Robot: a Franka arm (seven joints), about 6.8 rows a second.
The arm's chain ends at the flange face. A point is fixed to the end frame.
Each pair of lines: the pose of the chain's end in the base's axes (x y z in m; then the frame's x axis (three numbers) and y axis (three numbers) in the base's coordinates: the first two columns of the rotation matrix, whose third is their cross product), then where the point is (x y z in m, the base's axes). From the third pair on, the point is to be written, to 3 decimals.
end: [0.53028 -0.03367 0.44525 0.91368 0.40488 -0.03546 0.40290 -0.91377 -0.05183]
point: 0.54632 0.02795 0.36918
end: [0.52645 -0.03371 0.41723 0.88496 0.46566 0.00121 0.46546 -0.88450 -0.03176]
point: 0.54146 0.02880 0.34168
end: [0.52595 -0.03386 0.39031 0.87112 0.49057 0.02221 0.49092 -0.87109 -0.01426]
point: 0.541 0.029 0.315
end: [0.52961 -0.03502 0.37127 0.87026 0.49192 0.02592 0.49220 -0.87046 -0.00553]
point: 0.545 0.027 0.296
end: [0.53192 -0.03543 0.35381 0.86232 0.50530 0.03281 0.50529 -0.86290 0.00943]
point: 0.548 0.026 0.278
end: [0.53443 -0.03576 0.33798 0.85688 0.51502 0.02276 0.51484 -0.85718 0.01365]
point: 0.549 0.025 0.261
